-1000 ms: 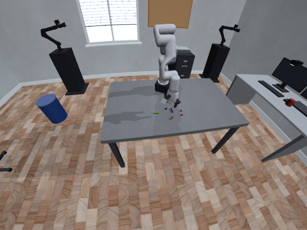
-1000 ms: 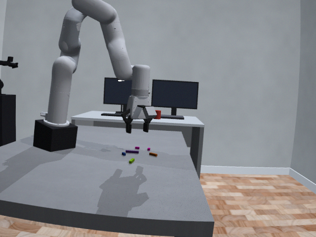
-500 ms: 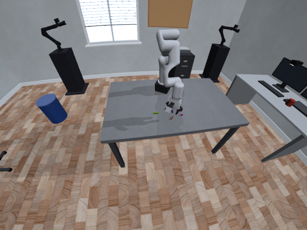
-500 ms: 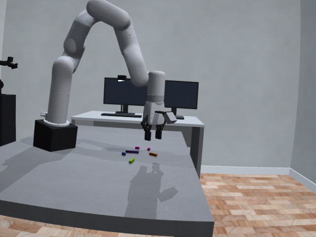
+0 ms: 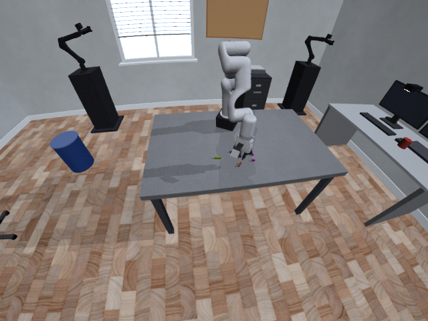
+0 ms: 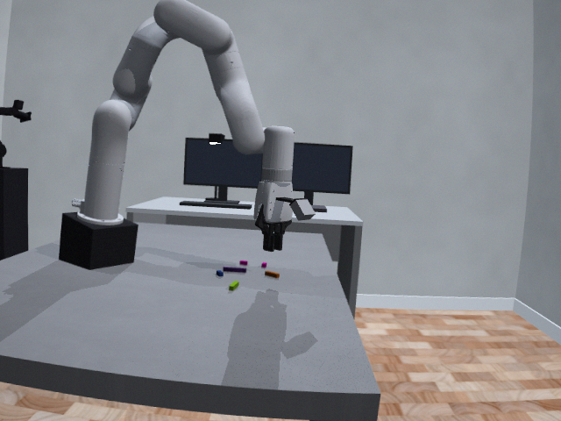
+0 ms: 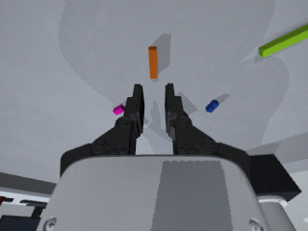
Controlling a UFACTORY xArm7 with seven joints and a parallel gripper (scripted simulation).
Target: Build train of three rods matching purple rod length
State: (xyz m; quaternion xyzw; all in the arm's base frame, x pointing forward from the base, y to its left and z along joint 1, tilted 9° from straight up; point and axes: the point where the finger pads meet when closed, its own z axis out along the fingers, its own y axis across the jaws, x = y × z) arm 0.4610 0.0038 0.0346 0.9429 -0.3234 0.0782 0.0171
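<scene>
My gripper is now 80 mm above the orange rod. From my hand the other things lie so: purple rod 100 mm behind, 80 mm below, 20 mm to the left; lime rod 140 mm to the right, 80 mm below, 80 mm behind.
</scene>
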